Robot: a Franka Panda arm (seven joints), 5 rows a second.
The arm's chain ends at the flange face. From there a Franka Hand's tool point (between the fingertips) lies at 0.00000 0.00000 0.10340 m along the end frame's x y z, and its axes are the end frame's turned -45 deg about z.
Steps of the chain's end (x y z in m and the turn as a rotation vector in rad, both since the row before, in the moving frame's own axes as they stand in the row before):
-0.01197 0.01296 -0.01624 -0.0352 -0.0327 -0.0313
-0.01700 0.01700 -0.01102 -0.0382 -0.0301 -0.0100
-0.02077 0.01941 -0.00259 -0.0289 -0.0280 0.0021
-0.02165 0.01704 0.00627 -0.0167 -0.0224 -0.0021
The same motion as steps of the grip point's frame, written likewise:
-0.02259 0.00096 -0.01636 -0.0018 -0.0480 -0.0313
-0.02903 0.00062 -0.01114 -0.0057 -0.0483 -0.0100
-0.03257 -0.00090 -0.00267 -0.0006 -0.0402 0.0021
-0.03022 -0.00367 0.00623 0.0040 -0.0276 -0.0021

